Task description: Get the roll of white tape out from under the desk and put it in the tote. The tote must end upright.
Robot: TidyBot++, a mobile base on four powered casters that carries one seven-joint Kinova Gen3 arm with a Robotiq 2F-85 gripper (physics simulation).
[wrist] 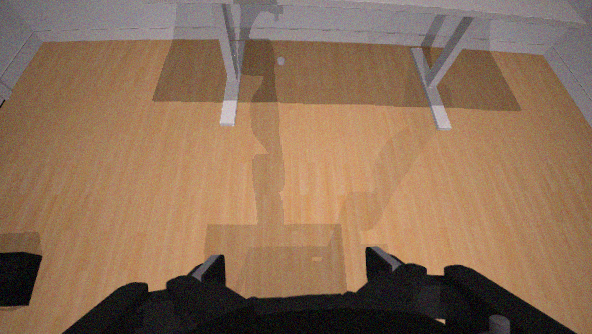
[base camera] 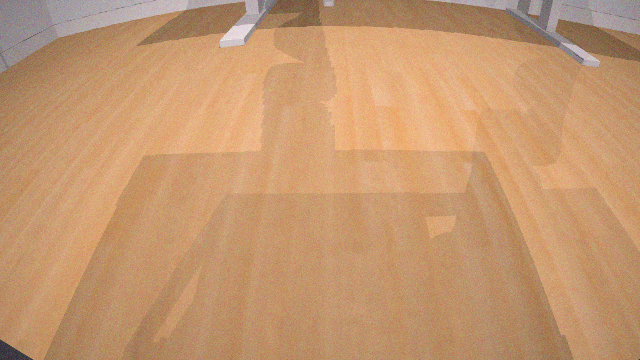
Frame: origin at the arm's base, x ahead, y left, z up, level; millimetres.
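Seen in the pictures: gripper, fingertip midpoint: [wrist: 296,267].
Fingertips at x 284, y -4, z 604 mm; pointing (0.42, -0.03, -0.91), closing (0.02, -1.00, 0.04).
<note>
Offsets run from my fingertips to a thing's top centre. "*": to the spot under its first point. Level surfaces: height alone.
The roll of white tape @[dx +1353, dy +8, dz -976 mm] [wrist: 281,60] [base camera: 328,2] lies on the floor under the desk [wrist: 500,13], small and far off, a little right of the desk's left leg in the wrist view. In the base camera view it is cut by the top edge. My gripper [wrist: 296,267] is open, with nothing between its fingers, high above the floor and well in front of the desk. A black box-like thing @[* dx +40, dy +1061, dz -924 mm] [wrist: 19,280], perhaps the tote, is partly in view at the left edge of the wrist view; its inside cannot be made out.
The desk's left foot [wrist: 228,107] [base camera: 245,32] and right foot [wrist: 437,112] [base camera: 575,52] stand on the floor on either side of the tape and reach forward. A wall [wrist: 125,22] runs behind the desk. Shadows of the robot and desk fall across the wood floor @[dz -1000 mm] [wrist: 150,165].
</note>
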